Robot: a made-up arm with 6 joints. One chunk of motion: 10 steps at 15 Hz.
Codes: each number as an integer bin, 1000 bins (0 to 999) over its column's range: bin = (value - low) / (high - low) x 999, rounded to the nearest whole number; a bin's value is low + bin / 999 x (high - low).
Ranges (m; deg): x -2.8..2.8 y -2.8..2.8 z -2.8..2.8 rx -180..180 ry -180..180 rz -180..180
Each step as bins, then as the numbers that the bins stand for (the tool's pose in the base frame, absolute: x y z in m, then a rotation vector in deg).
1 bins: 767 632 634 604 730 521
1 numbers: 1.4995 0.7427 0.7540 37.66 83.06 7.75
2 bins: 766 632 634 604 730 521
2 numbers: 1.4939 0.7427 0.7540 37.66 83.06 7.75
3 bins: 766 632 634 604 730 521
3 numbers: 1.4939 0.7427 0.7540 37.66 83.06 7.75
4 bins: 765 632 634 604 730 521
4 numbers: 1.4883 0.7427 0.7540 37.66 83.06 7.75
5 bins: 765 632 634 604 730 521
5 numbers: 1.4883 0.7427 0.7540 37.66 83.06 7.75
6 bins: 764 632 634 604 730 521
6 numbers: 1.4827 0.7427 0.7540 37.66 83.06 7.75
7 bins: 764 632 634 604 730 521
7 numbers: 1.4827 0.7427 0.7540 37.66 83.06 7.75
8 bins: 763 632 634 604 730 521
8 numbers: 1.4771 0.7427 0.7540 37.66 83.06 7.75
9 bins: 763 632 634 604 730 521
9 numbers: 1.4771 0.7427 0.7540 37.66 83.06 7.75
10 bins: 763 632 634 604 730 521
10 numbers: 1.4771 0.7427 0.7540 37.66 83.06 7.75
